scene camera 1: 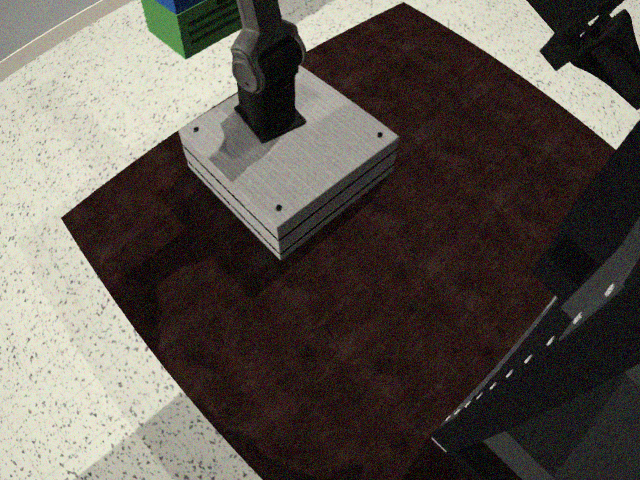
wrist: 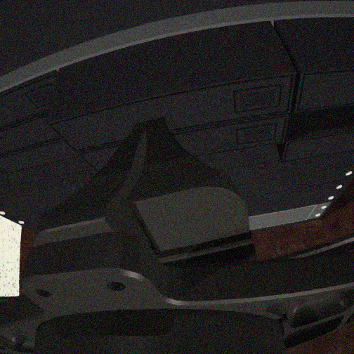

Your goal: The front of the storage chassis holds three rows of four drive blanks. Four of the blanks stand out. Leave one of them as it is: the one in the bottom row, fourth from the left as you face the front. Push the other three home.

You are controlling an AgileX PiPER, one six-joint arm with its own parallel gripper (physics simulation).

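The storage chassis is very dark, at the lower right in the scene view and filling the upper half of the wrist view. In the wrist view a wide blank appears to stand out, with a rectangular outline near its right end. Another blank lies beneath it. A blank to their right has a black gap below it. Row and column numbers cannot be told. My gripper is shut and empty, its tips over the blanks; contact cannot be told. The bottom-row fourth blank cannot be identified.
The arm's base stands on a grey layered block on a dark brown mat. Dark arm parts show at the upper right. A green box with a blue one on top stands at the upper left.
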